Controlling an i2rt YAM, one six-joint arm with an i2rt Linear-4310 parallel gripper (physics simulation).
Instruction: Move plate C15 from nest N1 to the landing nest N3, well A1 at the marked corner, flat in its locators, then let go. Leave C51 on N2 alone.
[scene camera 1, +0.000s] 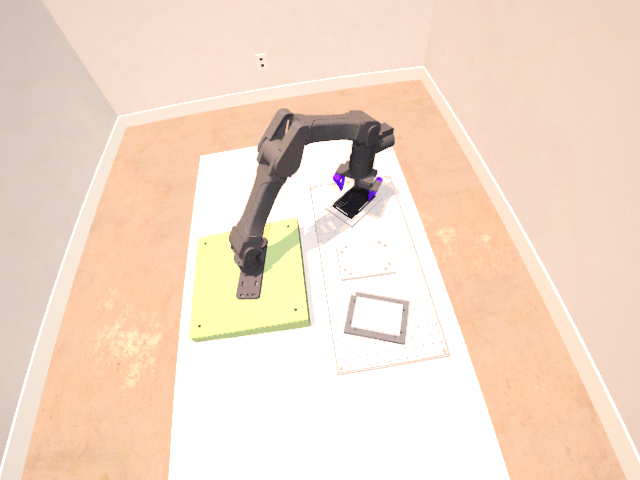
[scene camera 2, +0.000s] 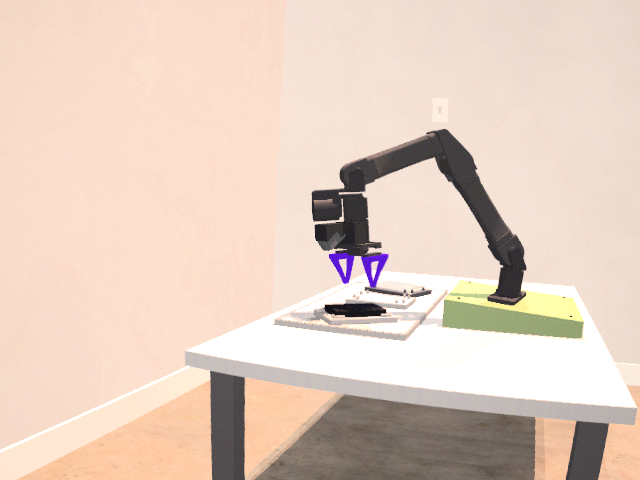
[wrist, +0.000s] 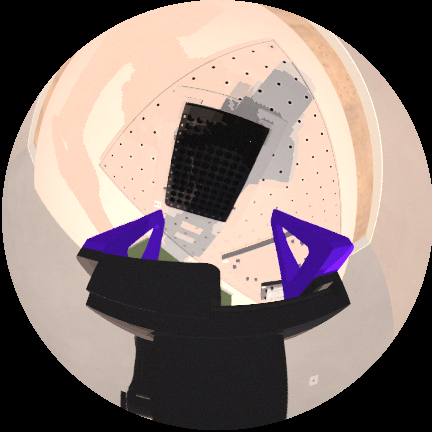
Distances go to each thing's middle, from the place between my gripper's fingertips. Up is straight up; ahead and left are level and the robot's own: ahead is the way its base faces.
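Black perforated plate (scene camera 1: 356, 198): 6 cm below my hand, 2 cm to the left of it. White plate (scene camera 1: 369, 314): 6 cm below my hand, 5 cm ahead, 38 cm to the right. By their middles, of the things named here, black perforated plate nearest to my hand.
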